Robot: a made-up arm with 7 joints. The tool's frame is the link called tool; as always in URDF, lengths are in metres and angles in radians. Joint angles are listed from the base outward. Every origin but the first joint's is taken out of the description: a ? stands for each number. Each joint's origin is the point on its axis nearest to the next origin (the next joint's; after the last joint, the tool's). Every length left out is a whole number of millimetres.
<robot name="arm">
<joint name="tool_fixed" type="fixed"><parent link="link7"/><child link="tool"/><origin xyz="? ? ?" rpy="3.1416 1.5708 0"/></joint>
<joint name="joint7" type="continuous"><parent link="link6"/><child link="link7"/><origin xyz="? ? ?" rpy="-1.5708 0 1.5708"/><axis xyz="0 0 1"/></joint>
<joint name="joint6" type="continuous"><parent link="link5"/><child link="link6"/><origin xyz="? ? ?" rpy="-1.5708 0 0"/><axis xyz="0 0 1"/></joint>
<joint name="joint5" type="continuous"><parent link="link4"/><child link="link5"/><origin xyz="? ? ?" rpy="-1.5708 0 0"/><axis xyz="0 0 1"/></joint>
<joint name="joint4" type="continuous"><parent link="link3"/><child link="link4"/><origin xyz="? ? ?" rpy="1.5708 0 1.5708"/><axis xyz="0 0 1"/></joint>
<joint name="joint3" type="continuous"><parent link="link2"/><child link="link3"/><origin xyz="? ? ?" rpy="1.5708 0 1.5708"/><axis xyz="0 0 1"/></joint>
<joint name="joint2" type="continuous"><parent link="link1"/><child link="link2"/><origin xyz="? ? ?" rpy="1.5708 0 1.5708"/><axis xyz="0 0 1"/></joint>
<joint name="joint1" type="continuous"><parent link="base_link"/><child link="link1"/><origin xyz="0 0.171 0" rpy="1.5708 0 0"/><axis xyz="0 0 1"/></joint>
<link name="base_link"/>
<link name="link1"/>
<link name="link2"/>
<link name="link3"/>
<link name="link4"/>
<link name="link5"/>
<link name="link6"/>
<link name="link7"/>
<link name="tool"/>
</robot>
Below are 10 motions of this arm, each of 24 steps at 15 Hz.
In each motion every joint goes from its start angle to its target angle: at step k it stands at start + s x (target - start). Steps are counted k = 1, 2, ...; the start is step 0. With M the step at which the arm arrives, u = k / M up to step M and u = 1 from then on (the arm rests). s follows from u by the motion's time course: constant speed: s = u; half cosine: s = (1 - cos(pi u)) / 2; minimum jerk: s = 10 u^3 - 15 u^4 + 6 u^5.
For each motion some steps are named. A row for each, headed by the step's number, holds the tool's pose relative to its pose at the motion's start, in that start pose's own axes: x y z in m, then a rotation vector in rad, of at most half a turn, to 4 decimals.
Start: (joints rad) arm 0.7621 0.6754 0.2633 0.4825 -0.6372 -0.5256 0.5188
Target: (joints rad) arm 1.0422 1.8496 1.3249 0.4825 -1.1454 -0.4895 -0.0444
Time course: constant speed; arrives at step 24
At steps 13, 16, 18, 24:
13: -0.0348 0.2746 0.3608 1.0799 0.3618 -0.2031
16: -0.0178 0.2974 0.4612 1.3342 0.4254 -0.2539
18: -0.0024 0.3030 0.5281 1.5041 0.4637 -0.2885
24: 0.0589 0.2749 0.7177 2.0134 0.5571 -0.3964

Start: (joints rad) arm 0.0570 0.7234 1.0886 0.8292 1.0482 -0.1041 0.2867
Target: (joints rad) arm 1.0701 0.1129 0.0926 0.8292 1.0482 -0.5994 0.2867
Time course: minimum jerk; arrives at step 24
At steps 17, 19, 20, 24:
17: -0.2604 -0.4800 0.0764 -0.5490 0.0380 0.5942
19: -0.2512 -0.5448 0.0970 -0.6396 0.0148 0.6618
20: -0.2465 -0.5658 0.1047 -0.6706 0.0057 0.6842
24: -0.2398 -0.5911 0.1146 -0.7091 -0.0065 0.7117

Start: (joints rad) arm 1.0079 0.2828 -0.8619 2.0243 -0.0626 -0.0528 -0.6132
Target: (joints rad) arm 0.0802 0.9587 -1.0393 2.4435 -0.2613 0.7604 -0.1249
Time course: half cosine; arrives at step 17
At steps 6, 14, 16, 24:
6: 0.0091 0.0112 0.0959 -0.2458 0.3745 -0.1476
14: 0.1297 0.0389 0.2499 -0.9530 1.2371 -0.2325
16: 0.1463 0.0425 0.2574 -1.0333 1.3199 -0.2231
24: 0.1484 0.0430 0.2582 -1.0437 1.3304 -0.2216

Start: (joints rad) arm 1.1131 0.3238 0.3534 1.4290 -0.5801 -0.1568 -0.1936
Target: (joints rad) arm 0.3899 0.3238 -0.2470 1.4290 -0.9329 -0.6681 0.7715
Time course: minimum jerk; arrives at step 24
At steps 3, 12, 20, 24:
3: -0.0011 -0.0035 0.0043 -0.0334 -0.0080 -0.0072
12: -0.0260 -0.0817 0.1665 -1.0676 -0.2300 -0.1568
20: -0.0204 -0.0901 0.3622 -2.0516 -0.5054 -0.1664
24: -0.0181 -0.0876 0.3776 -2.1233 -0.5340 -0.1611

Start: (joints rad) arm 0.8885 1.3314 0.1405 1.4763 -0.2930 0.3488 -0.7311
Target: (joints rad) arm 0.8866 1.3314 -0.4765 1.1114 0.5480 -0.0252 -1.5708
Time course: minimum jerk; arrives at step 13
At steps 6, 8, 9, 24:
6: -0.0277 -0.0629 0.0631 0.0071 0.1584 0.1635
8: -0.0528 -0.0911 0.1096 0.0636 0.3245 0.1911
9: -0.0649 -0.0996 0.1295 0.1011 0.4005 0.1803
24: -0.0843 -0.1085 0.1583 0.1719 0.5125 0.1401

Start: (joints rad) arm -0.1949 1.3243 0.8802 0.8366 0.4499 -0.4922 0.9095
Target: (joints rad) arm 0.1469 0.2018 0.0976 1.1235 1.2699 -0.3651 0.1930
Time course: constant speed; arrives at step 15
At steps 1, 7, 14, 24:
1: -0.0234 -0.0363 -0.0005 0.0505 -0.0237 0.1029
7: -0.0860 -0.2887 -0.0436 0.3357 -0.1166 0.7904
14: 0.0440 -0.5686 -0.1516 0.4986 -0.0597 1.7220
24: 0.0801 -0.5991 -0.1671 0.4909 -0.0319 1.8614

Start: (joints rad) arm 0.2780 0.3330 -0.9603 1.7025 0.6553 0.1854 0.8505
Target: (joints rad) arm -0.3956 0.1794 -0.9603 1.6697 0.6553 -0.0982 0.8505
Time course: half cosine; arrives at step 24
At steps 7, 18, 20, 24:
7: -0.0398 -0.0267 -0.0171 -0.0072 -0.0918 0.0841
18: -0.1366 -0.1459 -0.0817 0.0411 -0.4032 0.3662
20: -0.1438 -0.1624 -0.0900 0.0546 -0.4399 0.4001
24: -0.1492 -0.1766 -0.0971 0.0672 -0.4705 0.4287

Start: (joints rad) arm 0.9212 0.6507 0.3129 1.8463 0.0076 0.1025 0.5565
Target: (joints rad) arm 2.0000 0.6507 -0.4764 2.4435 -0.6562 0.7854 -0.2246
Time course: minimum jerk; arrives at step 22
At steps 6, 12, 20, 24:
6: 0.0515 0.0026 -0.0256 0.1071 -0.0587 -0.0923
12: 0.2311 -0.0043 -0.0383 0.6377 -0.3502 -0.3810
20: 0.3386 -0.0398 0.0239 1.2435 -0.7334 -0.4767
24: 0.3397 -0.0406 0.0252 1.2535 -0.7404 -0.4764

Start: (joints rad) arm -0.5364 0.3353 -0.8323 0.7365 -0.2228 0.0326 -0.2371
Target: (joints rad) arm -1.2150 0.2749 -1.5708 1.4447 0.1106 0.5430 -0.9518
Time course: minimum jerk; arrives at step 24
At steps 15, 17, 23, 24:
15: 0.1007 -0.2564 0.2709 -0.2863 -0.0087 0.0662
17: 0.1220 -0.2744 0.3360 -0.3579 -0.0015 0.0901
23: 0.1495 -0.2818 0.4181 -0.4536 0.0096 0.1213
24: 0.1496 -0.2818 0.4184 -0.4540 0.0097 0.1214

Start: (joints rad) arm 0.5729 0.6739 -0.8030 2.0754 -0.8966 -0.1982 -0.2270
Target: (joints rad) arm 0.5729 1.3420 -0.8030 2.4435 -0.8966 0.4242 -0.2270
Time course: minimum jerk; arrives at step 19
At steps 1, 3, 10, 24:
1: 0.0000 0.0001 0.0002 -0.0004 0.0006 -0.0006
3: -0.0003 0.0034 0.0036 -0.0092 0.0129 -0.0141
10: 0.0053 0.0649 0.0532 -0.1455 0.2132 -0.2603
24: 0.0248 0.1191 0.0796 -0.2355 0.3592 -0.4800

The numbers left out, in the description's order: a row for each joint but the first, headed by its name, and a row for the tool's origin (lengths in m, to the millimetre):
tool: 0 0 0
joint7: 0 0 0
joint6: 0 0 0
joint5: 0 -0.308 0
joint4: 0 0 0
joint3: -0.322 0 0
joint2: 0 0 0

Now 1 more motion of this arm.
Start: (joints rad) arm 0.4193 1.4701 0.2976 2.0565 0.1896 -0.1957 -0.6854
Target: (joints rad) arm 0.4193 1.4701 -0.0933 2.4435 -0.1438 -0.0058 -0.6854
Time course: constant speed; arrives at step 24
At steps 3, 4, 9, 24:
3: 0.0122 -0.0132 0.0085 -0.0526 -0.0183 0.0042
4: 0.0164 -0.0173 0.0114 -0.0693 -0.0247 0.0059
9: 0.0385 -0.0355 0.0266 -0.1474 -0.0590 0.0176
24: 0.1117 -0.0661 0.0728 -0.3190 -0.1739 0.0809

